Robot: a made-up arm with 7 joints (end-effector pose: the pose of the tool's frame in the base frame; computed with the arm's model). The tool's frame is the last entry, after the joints.
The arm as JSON. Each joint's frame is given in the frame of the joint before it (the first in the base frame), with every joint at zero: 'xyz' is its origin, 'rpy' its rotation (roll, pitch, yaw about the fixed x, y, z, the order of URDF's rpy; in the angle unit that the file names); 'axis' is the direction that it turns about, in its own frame. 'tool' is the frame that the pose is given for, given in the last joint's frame.
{
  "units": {
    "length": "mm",
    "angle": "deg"
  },
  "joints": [
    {
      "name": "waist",
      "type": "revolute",
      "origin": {
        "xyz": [
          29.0,
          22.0,
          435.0
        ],
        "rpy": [
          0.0,
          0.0,
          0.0
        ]
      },
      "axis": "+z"
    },
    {
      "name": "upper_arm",
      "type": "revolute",
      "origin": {
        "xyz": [
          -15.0,
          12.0,
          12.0
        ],
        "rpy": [
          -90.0,
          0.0,
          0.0
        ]
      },
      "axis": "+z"
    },
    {
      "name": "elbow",
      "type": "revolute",
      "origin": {
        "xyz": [
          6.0,
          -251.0,
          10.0
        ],
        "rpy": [
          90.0,
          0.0,
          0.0
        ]
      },
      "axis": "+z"
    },
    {
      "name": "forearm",
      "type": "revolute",
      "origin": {
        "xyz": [
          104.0,
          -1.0,
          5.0
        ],
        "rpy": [
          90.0,
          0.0,
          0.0
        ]
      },
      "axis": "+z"
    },
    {
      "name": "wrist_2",
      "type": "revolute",
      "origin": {
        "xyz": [
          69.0,
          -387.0,
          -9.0
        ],
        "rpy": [
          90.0,
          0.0,
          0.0
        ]
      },
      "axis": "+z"
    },
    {
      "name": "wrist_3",
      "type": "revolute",
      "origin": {
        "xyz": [
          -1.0,
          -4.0,
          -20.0
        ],
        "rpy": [
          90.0,
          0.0,
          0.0
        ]
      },
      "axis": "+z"
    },
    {
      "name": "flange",
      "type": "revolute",
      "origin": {
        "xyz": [
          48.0,
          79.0,
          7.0
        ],
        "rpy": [
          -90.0,
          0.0,
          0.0
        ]
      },
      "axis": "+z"
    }
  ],
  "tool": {
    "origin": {
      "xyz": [
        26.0,
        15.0,
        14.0
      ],
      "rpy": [
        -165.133,
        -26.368,
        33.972
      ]
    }
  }
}
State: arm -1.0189 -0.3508 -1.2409 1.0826 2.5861 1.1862 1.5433
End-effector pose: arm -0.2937 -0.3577 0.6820 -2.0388 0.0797 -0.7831
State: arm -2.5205 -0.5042 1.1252 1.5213 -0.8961 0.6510 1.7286
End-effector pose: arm 0.2635 -0.4500 0.8334 -0.3857 -1.9333 -1.8941
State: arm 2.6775 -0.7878 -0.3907 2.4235 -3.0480 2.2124 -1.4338
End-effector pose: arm 0.3789 -0.0506 1.0355 -0.5556 -0.0195 0.1113
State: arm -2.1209 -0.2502 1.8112 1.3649 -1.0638 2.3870 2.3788
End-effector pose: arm 0.4578 -0.1190 0.6504 1.1849 1.7878 2.0902
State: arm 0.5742 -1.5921 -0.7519 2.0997 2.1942 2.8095 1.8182
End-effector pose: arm -0.3158 -0.3707 0.7069 1.2418 0.5366 0.4651
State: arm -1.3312 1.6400 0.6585 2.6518 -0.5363 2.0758 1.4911
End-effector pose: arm 0.2972 -0.4571 0.1488 -0.1490 -0.9525 2.8139
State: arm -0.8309 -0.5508 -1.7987 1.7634 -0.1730 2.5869 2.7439
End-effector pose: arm -0.4041 -0.0464 0.6774 0.1501 -0.5091 0.4653
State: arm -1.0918 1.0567 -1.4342 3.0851 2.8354 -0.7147 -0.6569
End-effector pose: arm 0.1448 -0.5211 0.7729 0.1107 -2.8092 -1.2117
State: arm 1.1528 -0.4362 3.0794 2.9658 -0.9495 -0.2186 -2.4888
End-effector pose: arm -0.0987 -0.3783 1.0438 -1.9402 2.2093 -0.1915
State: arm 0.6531 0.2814 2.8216 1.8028 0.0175 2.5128 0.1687
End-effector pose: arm -0.3290 -0.0525 0.8394 -1.0757 0.2335 2.3919
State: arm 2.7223 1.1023 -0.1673 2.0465 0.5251 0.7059 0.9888
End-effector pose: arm -0.5535 0.3458 0.2263 0.1687 0.8773 0.6304
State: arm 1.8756 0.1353 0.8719 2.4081 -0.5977 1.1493 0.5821
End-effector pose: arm -0.3605 0.2705 1.0196 1.2350 0.4577 1.4589
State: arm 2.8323 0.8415 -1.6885 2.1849 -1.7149 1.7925 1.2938
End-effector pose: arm -0.1769 0.4303 0.9142 0.8954 -2.2264 -0.4766
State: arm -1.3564 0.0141 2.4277 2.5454 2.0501 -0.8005 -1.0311
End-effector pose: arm 0.2819 0.2262 1.0392 2.4401 -0.6201 -0.5951
